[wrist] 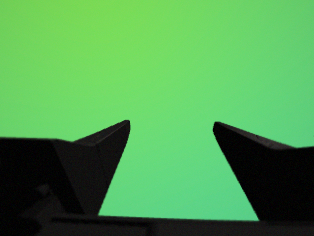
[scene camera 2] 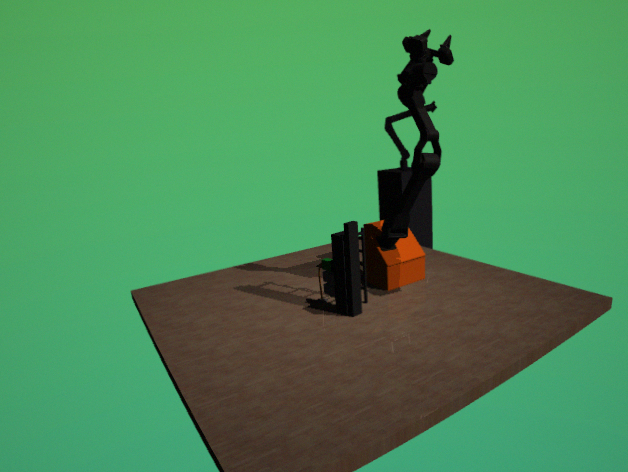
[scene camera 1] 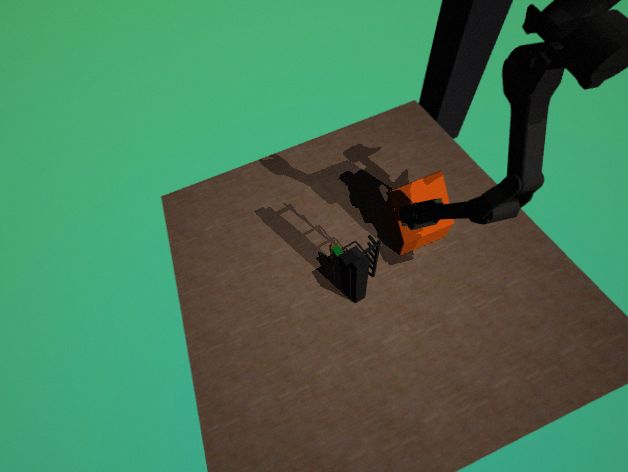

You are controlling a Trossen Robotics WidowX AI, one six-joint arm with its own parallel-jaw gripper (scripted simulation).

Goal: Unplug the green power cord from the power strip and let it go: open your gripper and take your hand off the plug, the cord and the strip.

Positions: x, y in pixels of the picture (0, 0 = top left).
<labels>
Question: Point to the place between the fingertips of the gripper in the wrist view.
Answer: At 171, 125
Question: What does the gripper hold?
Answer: Nothing.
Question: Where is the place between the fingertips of the gripper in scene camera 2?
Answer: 440, 32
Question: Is the gripper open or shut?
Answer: Open.
</labels>
